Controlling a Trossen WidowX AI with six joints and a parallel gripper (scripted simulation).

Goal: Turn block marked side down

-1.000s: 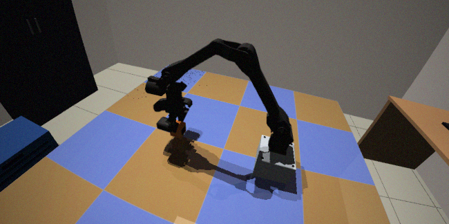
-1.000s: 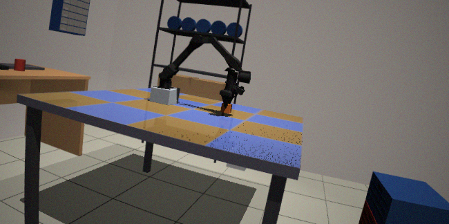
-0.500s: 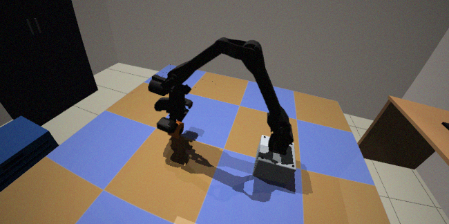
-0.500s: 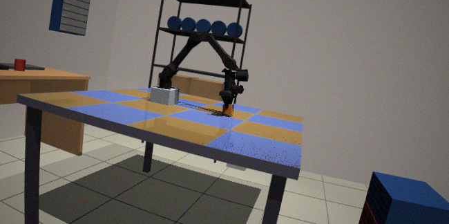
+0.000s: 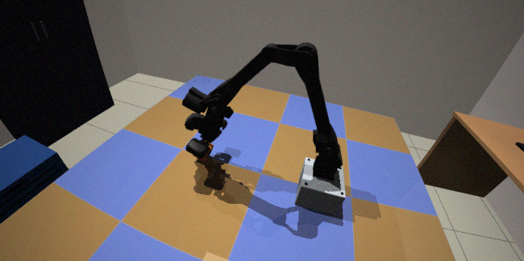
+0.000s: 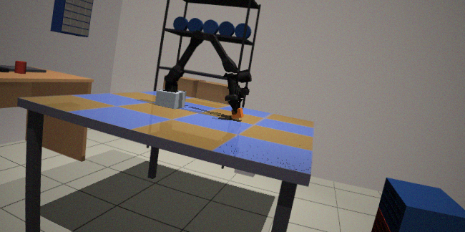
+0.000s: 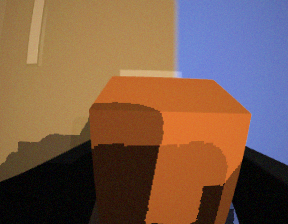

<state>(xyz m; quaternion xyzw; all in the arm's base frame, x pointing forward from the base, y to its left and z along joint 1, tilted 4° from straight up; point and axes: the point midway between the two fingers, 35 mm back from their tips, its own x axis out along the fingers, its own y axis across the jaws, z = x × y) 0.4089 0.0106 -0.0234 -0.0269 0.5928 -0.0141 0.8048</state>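
My gripper tip is now 10 mm past the block and 10 mm above it.
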